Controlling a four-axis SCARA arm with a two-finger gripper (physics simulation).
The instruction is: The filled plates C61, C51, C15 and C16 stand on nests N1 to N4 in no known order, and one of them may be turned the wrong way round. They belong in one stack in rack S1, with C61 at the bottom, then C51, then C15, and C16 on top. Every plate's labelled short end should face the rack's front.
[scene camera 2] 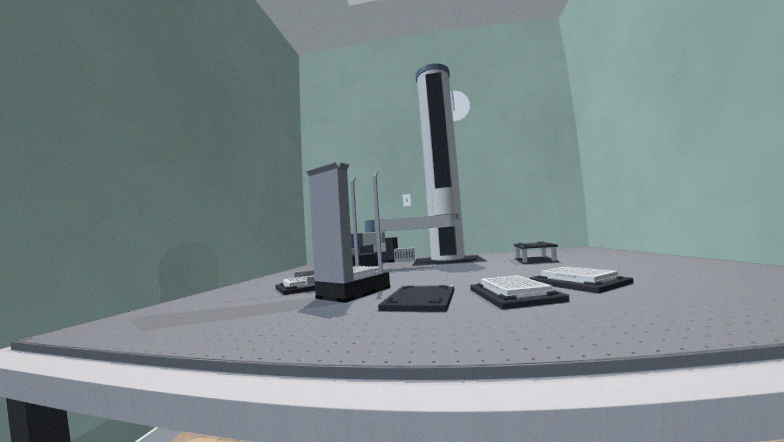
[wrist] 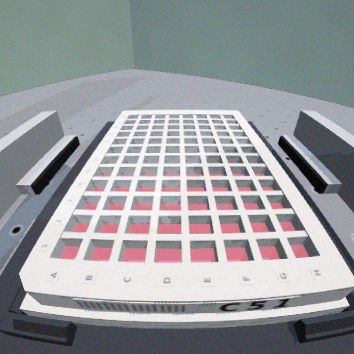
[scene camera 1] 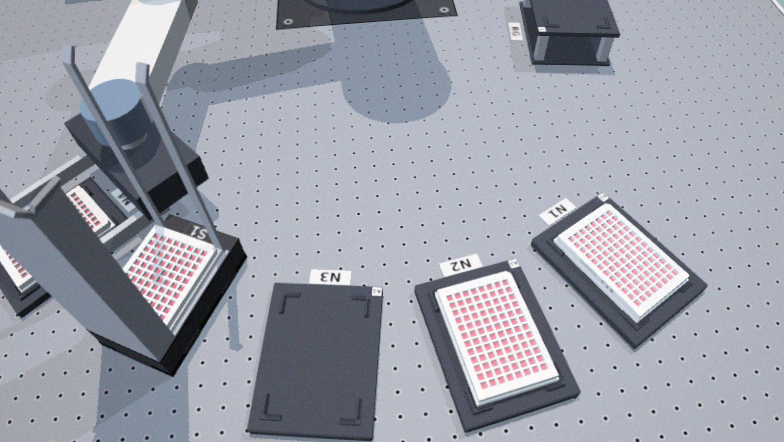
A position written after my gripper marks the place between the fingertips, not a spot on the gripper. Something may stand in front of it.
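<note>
I see a grey rack wall (scene camera 2: 327,240), and with it a nest N2 (scene camera 2: 492,297). A nest N1 (scene camera 1: 600,302) is visible to me, and scene camera 2 gives me that same nest N1 (scene camera 2: 613,284). It is likewise with a nest N3 (scene camera 1: 318,357), which is also there as the nest N3 (scene camera 2: 416,299). Finally there is my gripper (scene camera 1: 30,244), and the wrist view shows me the gripper (wrist: 178,124) too.
</note>
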